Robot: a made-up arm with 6 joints. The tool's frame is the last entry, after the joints. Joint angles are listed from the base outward.
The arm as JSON. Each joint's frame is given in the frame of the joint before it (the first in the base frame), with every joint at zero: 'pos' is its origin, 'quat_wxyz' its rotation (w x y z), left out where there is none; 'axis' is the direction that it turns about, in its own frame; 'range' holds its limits. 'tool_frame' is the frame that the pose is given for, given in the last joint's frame.
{
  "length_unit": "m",
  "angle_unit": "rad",
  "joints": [
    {
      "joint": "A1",
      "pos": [
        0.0,
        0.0,
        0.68
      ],
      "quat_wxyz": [
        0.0,
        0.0,
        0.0,
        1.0
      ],
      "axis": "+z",
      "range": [
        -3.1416,
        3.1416
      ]
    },
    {
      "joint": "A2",
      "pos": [
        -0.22,
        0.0,
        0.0
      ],
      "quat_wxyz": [
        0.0,
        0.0,
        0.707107,
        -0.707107
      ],
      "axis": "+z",
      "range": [
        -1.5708,
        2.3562
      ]
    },
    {
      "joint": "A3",
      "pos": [
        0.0,
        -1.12,
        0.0
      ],
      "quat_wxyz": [
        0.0,
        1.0,
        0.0,
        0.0
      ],
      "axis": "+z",
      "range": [
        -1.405,
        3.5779
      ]
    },
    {
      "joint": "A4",
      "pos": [
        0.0,
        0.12,
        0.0
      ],
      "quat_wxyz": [
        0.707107,
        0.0,
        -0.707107,
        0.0
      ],
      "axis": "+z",
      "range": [
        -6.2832,
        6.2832
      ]
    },
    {
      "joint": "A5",
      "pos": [
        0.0,
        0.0,
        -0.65
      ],
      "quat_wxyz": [
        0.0,
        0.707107,
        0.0,
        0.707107
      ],
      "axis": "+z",
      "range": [
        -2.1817,
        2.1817
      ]
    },
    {
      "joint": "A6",
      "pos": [
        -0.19,
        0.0,
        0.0
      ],
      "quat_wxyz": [
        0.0,
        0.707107,
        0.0,
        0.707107
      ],
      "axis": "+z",
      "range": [
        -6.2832,
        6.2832
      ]
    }
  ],
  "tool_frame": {
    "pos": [
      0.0,
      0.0,
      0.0
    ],
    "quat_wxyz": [
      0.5,
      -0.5,
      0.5,
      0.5
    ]
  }
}
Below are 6 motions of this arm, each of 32 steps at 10 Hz.
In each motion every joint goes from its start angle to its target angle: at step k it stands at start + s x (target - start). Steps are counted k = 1, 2, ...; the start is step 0. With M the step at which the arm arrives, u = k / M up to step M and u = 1 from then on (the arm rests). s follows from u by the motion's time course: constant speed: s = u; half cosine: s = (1 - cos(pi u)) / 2; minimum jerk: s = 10 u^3 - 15 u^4 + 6 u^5.
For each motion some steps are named. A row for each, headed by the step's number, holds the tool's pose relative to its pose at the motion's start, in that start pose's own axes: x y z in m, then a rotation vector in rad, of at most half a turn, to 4 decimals.
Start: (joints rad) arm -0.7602 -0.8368 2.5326 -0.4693 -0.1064 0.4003
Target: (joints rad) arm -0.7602 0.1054 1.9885 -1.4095 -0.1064 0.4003
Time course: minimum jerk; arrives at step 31
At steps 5, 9, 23, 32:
5: -0.0186 -0.0027 -0.0615 0.0327 0.0468 -0.0010
9: -0.1079 -0.0111 -0.2800 0.1524 0.2156 -0.0168
23: -1.3038 -0.0063 -1.1900 0.8147 1.1651 -0.5581
32: -1.5478 0.0037 -1.2233 0.8830 1.2817 -0.7067

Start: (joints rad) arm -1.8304 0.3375 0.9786 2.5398 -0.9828 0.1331
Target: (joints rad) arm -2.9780 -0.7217 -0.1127 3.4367 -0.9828 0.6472
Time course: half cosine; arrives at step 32
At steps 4, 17, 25, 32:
4: 0.0308 0.0160 -0.0542 -0.0778 0.0229 -0.0306
17: 0.0890 -0.0369 -0.7453 -1.1622 0.2839 -0.3843
25: -0.1768 -0.2080 -0.9690 -1.9042 0.3920 -0.5795
32: -0.2987 -0.2532 -0.9866 -2.1559 0.4107 -0.6425

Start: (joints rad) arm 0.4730 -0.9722 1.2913 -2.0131 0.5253 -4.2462
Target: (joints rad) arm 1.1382 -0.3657 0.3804 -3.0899 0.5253 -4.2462
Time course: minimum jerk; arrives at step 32
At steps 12, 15, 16, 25, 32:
12: 0.1597 -0.0951 -0.5499 0.2430 0.5733 -0.0534
15: 0.1353 -0.1118 -0.8802 0.4069 0.9155 -0.1103
16: 0.1068 -0.1087 -0.9895 0.4652 1.0348 -0.1348
25: -0.3382 0.0449 -1.5750 0.8446 1.8931 -0.3946
32: -0.4419 0.0887 -1.6273 0.8912 2.0381 -0.4557

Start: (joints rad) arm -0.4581 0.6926 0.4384 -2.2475 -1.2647 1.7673
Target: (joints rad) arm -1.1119 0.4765 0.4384 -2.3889 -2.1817 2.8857
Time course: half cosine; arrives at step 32
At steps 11, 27, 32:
11: -0.1936 0.0166 0.2358 -0.4300 -0.1479 0.1063
27: -0.6956 0.2830 0.6819 -1.6093 -0.5063 0.3208
32: -0.7357 0.3180 0.7082 -1.7120 -0.5371 0.3422

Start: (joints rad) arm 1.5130 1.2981 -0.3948 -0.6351 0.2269 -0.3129
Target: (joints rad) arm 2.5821 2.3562 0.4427 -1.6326 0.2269 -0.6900
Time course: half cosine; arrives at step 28
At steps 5, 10, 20, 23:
5: 0.0735 0.0682 -0.0979 0.0200 0.0006 -0.0185
10: 0.2718 0.1816 -0.3996 0.0731 -0.0142 -0.0699
20: 0.7543 -0.0443 -1.1365 0.2104 -0.1593 -0.1600
23: 0.8460 -0.1701 -1.2320 0.2407 -0.2054 -0.1619

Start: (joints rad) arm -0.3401 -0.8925 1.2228 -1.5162 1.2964 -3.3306
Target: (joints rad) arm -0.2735 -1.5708 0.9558 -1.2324 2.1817 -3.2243
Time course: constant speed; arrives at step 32
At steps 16, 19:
16: -0.0167 -0.5219 -0.2327 0.1451 0.4592 -0.2034
19: -0.0280 -0.6088 -0.2919 0.1791 0.5505 -0.2302

